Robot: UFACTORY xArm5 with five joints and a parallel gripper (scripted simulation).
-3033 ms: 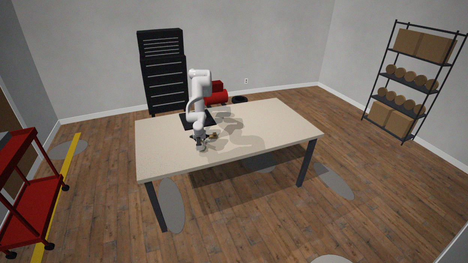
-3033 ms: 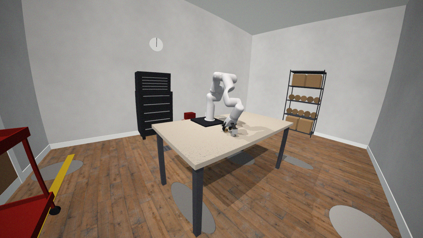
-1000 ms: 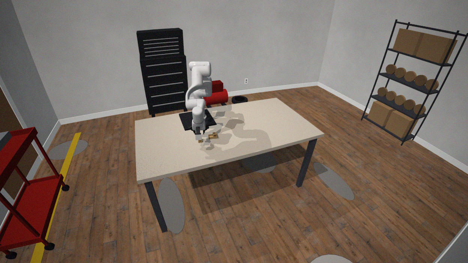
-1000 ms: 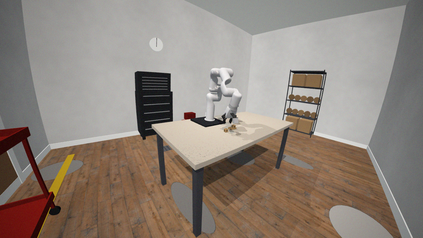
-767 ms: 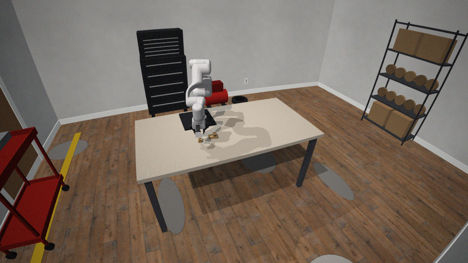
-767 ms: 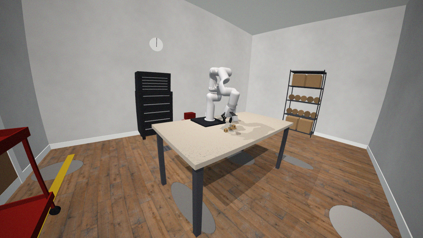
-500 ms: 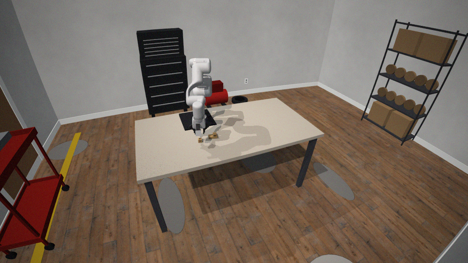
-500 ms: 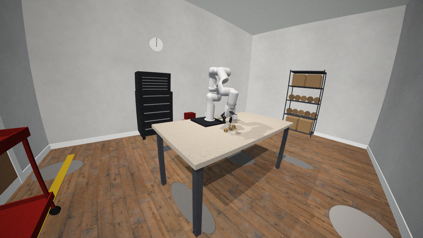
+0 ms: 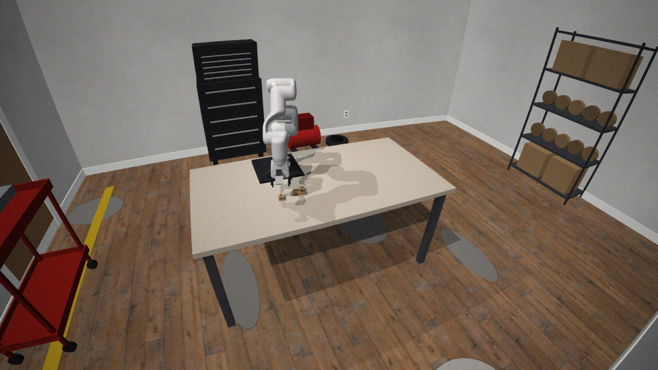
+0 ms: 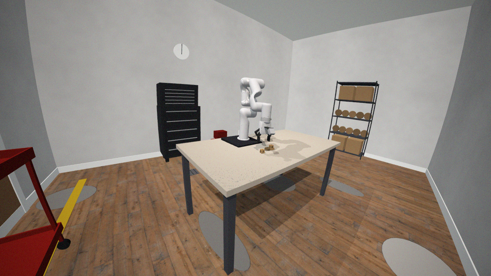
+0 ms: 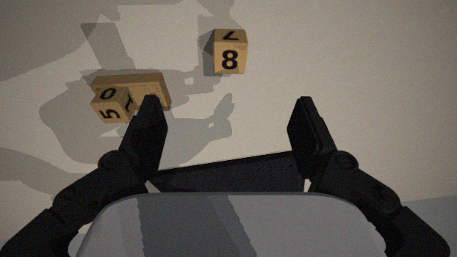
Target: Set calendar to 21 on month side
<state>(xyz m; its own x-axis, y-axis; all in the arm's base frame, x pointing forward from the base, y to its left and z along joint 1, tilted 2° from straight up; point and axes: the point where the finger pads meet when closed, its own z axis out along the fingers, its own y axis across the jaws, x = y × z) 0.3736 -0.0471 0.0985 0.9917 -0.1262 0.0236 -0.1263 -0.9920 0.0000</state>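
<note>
Right now my hand is 90 mm above the wooden digit cube. From my hand the other things lie so: wooden tray (40 mm behind, 110 mm to the left, 100 mm below).
</note>
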